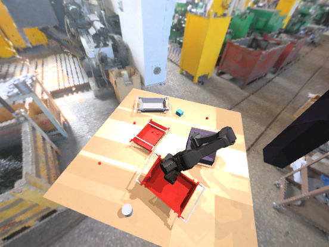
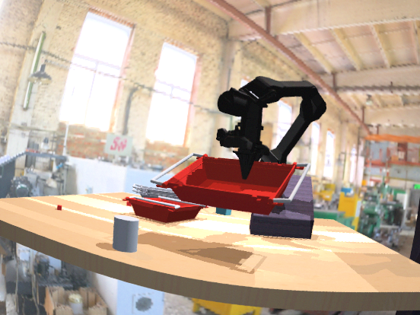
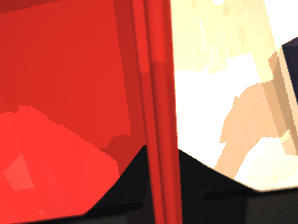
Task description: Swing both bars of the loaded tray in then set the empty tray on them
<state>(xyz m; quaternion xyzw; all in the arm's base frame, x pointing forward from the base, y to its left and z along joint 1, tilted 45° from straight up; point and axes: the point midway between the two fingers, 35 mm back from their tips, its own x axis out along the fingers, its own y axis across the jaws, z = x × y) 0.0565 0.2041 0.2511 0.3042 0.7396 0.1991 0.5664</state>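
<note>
My gripper tip is 80 mm to the right of the red tray and 20 mm short of it. The rest, counted from my gripper tip: cyan block (680 mm to the right, 190 mm ahead, 160 mm below); then grey cylinder (270 mm to the left, 190 mm ahead, 150 mm below).
</note>
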